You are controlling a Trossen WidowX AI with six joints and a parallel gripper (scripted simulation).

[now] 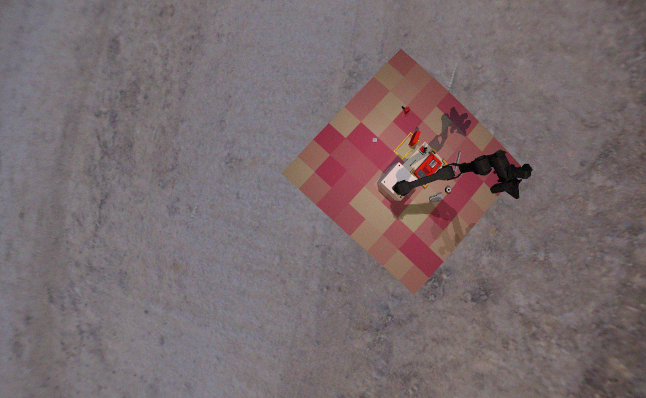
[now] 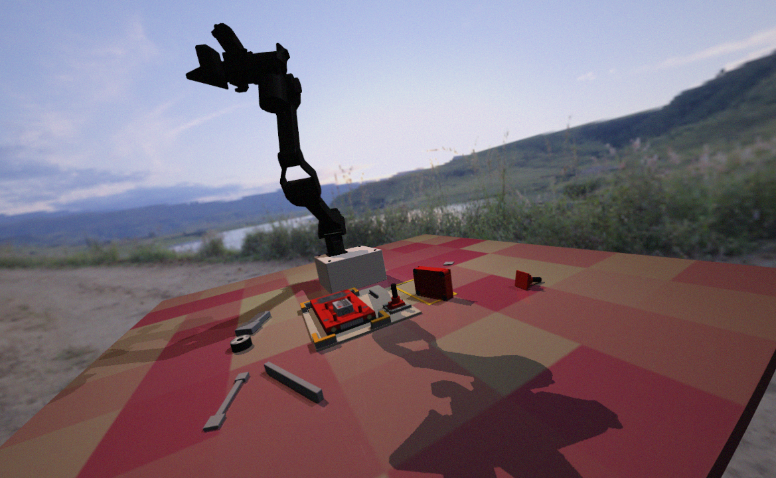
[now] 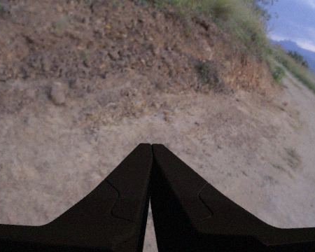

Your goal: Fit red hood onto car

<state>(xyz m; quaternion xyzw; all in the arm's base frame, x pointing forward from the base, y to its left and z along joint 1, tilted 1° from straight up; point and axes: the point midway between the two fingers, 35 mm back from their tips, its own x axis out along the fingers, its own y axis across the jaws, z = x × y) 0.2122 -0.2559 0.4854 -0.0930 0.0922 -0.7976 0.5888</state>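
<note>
My gripper tip is 56 cm above the red hood, 44 cm to the right of it and 16 cm short of it. The rest, counted from my gripper tip: grey bar 58 cm below, 30 cm ahead, 8 cm to the left.
</note>
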